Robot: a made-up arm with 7 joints.
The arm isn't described. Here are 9 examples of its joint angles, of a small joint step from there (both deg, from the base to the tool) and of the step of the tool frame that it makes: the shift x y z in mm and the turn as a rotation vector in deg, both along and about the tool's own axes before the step.
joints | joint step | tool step
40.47 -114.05 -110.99 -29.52 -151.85 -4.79 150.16 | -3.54 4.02 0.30 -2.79 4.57 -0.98 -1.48 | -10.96 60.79 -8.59 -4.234 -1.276 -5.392
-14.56 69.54 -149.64 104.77 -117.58 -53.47 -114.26 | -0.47 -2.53 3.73 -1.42 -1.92 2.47 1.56 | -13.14 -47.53 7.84 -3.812 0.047 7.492
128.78 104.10 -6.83 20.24 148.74 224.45 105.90 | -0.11 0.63 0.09 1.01 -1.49 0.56 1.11 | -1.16 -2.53 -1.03 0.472 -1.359 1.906
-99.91 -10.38 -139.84 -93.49 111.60 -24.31 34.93 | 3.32 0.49 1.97 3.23 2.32 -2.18 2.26 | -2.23 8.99 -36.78 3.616 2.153 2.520
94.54 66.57 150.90 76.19 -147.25 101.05 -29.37 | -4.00 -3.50 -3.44 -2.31 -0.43 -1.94 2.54 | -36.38 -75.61 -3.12 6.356 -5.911 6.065
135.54 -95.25 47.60 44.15 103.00 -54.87 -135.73 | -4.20 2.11 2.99 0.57 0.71 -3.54 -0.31 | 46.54 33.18 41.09 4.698 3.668 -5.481
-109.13 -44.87 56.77 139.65 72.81 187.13 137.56 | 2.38 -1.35 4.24 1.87 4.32 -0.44 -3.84 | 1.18 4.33 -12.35 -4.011 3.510 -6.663
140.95 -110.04 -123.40 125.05 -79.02 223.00 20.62 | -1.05 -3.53 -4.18 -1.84 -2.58 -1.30 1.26 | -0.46 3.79 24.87 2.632 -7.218 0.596
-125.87 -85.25 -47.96 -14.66 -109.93 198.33 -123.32 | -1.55 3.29 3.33 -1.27 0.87 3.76 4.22 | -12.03 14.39 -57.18 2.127 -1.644 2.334
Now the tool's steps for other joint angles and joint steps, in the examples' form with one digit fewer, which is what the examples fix.
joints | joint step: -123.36 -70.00 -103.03 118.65 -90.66 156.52 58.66 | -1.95 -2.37 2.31 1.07 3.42 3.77 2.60
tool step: -9.2 -1.4 23.7 3.68 1.38 4.91
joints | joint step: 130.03 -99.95 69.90 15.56 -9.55 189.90 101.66 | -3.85 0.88 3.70 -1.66 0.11 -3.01 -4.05
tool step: 10.2 -10.3 54.7 3.27 3.83 -4.85
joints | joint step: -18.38 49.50 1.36 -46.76 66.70 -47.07 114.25 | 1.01 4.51 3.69 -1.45 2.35 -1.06 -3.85
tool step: -49.4 28.0 -59.2 4.09 -1.86 -10.29
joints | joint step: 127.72 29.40 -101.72 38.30 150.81 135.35 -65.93 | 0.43 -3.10 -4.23 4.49 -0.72 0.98 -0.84
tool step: -16.9 22.6 -1.6 -3.00 4.36 -6.05
